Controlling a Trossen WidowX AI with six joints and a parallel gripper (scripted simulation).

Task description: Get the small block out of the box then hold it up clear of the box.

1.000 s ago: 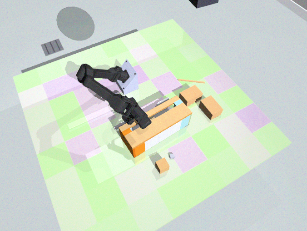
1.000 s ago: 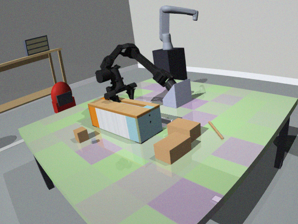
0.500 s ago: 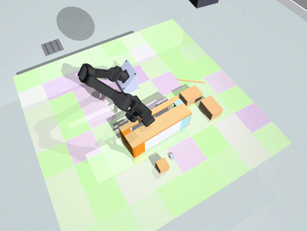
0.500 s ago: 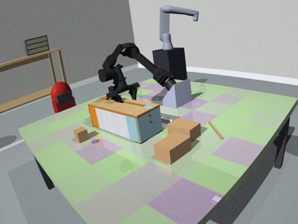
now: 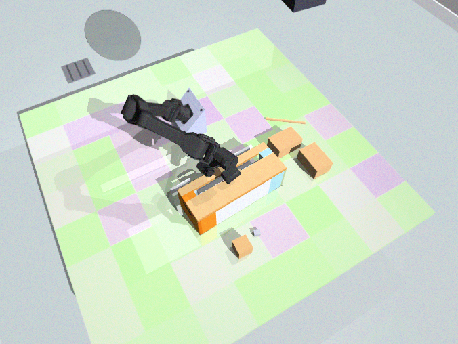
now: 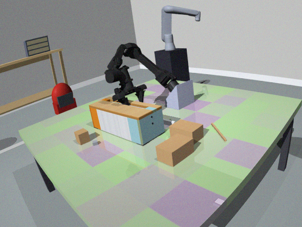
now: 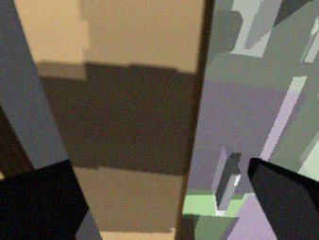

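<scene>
Now: the brown block 5 cm ahead of my gripper tip and 3 cm to the left of it. Also, from my gripper tip: small tan cube 29 cm ahead, 7 cm to the right, 6 cm below; then small grey block 25 cm ahead, 1 cm to the left, 8 cm below; then box 4 cm ahead, 1 cm to the right, 3 cm below.
</scene>
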